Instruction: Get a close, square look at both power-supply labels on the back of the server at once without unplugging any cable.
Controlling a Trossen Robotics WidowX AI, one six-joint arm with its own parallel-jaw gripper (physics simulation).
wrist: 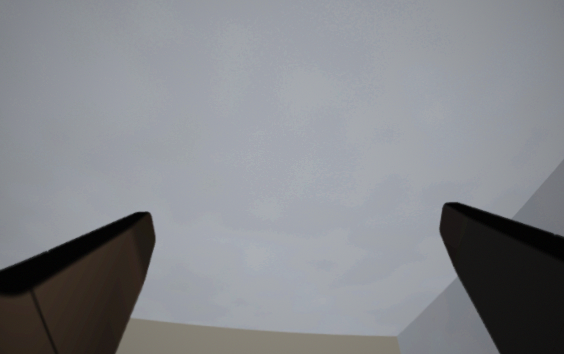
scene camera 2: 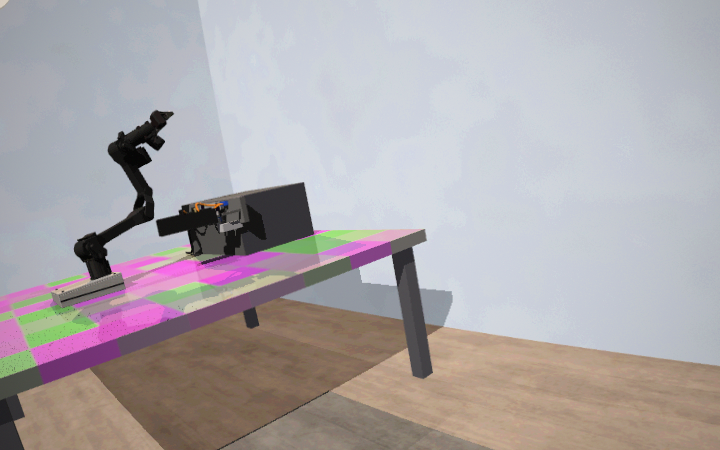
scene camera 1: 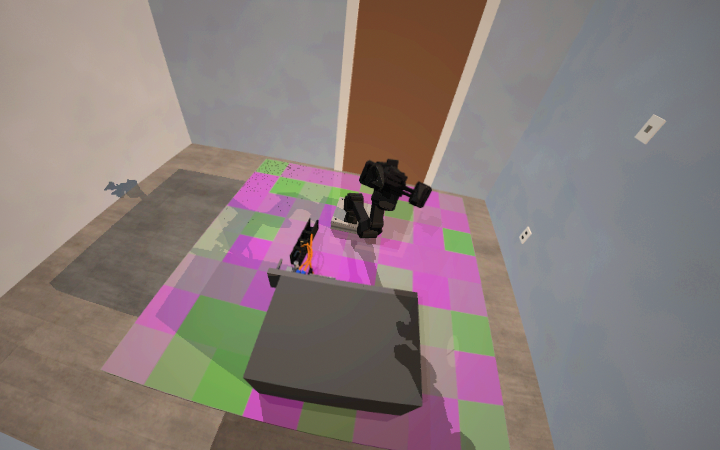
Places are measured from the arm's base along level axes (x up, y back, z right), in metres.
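Where they show: gripper, fingertip midpoint: [wrist: 298, 222] [scene camera 2: 169, 117] [scene camera 1: 400, 193]; arm's base at its link origin: [scene camera 2: 100, 276] [scene camera 1: 351, 218].
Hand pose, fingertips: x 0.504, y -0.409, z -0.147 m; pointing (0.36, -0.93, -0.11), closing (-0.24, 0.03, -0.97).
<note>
Each offset is from my fingertips to the centre of the thing. "spot": to the spot under its first point.
The server [scene camera 1: 339, 344] [scene camera 2: 278, 217] is a dark grey box on the table; its back faces the arm's base. A black slotted bar @[spot: dx -0.354, dy +0.067, dz +0.267 m] [scene camera 1: 303, 245] [scene camera 2: 185, 221] juts from one side of that back. Orange cables [scene camera 1: 309, 254] [scene camera 2: 208, 204] run along it to blue plugs @[dx -0.359, dy -0.052, dz +0.247 m] [scene camera 1: 300, 272] [scene camera 2: 225, 203]. The power-supply labels cannot be made out in the scene views and do not show in the wrist view. My gripper [scene camera 2: 168, 114] [wrist: 298, 222] is open and empty, raised above the height of the server and apart from it, tilted upward. The wrist view shows wall between the fingers.
The arm's pale base plate [scene camera 1: 344, 223] [scene camera 2: 90, 289] is on the checkered magenta and green table [scene camera 1: 228, 323] [scene camera 2: 323, 273], behind the server. The black bar stands out toward the base side. A brown door [scene camera 1: 408, 79] is in the wall beyond the arm.
</note>
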